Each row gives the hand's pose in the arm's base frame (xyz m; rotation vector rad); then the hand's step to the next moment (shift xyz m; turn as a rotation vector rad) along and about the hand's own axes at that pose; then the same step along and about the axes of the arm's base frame.
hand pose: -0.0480 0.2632 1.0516 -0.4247 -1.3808 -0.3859
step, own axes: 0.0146 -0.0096 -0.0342 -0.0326 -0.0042 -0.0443
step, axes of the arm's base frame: 0.0266 -0.0257 0.0104 0.0308 -0.0255 -0.0380
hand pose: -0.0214 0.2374 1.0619 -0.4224 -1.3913 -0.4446
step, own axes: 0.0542 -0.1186 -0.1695 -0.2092 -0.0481 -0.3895
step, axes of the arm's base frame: 0.0853 -0.1931 0.0342 0.2744 -0.2371 -0.2574
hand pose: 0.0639 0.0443 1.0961 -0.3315 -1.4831 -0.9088
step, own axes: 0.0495 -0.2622 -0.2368 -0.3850 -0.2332 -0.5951
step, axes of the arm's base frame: -0.0218 -0.3495 -0.0684 0.3191 -0.4443 -0.5075
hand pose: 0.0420 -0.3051 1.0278 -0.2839 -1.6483 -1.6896
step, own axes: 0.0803 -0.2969 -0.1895 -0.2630 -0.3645 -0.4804
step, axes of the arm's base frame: -0.1811 -0.2359 -0.2051 0.1125 -0.3940 -0.5147
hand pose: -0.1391 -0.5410 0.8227 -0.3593 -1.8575 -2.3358
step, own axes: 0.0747 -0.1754 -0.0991 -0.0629 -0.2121 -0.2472
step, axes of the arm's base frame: -0.1262 -0.0528 -0.1657 -0.0180 -0.1940 -0.2685
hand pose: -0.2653 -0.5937 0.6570 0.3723 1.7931 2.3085
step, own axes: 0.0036 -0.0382 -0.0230 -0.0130 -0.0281 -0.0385
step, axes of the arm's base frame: -0.0107 -0.0106 -0.0421 0.0002 -0.0324 -0.0373
